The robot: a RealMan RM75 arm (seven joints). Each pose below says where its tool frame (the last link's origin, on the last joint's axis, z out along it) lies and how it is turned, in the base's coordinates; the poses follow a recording.
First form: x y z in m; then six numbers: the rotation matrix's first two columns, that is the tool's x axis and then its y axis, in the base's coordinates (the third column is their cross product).
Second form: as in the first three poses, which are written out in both.
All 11 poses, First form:
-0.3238, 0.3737, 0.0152, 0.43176, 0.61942, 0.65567, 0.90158, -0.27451, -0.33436
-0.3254, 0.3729, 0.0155, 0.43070, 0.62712, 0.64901, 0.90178, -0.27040, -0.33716
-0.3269, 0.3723, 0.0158, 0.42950, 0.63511, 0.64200, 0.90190, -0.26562, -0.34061
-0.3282, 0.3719, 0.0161, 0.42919, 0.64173, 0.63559, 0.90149, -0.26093, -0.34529
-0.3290, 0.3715, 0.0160, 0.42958, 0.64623, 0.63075, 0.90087, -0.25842, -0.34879
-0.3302, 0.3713, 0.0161, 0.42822, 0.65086, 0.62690, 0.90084, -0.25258, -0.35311
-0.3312, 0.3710, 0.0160, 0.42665, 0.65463, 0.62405, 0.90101, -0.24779, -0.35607
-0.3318, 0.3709, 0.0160, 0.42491, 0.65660, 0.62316, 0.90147, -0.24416, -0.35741
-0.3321, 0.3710, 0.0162, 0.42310, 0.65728, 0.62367, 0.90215, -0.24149, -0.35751
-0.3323, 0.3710, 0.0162, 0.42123, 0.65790, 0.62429, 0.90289, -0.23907, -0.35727
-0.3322, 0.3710, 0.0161, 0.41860, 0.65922, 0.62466, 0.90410, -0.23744, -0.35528
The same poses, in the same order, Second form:
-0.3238, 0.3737, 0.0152, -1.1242, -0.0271, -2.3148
-0.3254, 0.3729, 0.0155, -1.1252, -0.0360, -2.3219
-0.3269, 0.3723, 0.0158, -1.1264, -0.0458, -2.3290
-0.3282, 0.3719, 0.0161, -1.1265, -0.0558, -2.3345
-0.3290, 0.3715, 0.0160, -1.1258, -0.0624, -2.3386
-0.3302, 0.3713, 0.0161, -1.1271, -0.0715, -2.3410
-0.3312, 0.3710, 0.0160, -1.1286, -0.0785, -2.3430
-0.3318, 0.3709, 0.0160, -1.1303, -0.0826, -2.3434
-0.3321, 0.3710, 0.0162, -1.1323, -0.0845, -2.3429
-0.3323, 0.3710, 0.0162, -1.1343, -0.0859, -2.3424
-0.3322, 0.3710, 0.0161, -1.1372, -0.0860, -2.3434

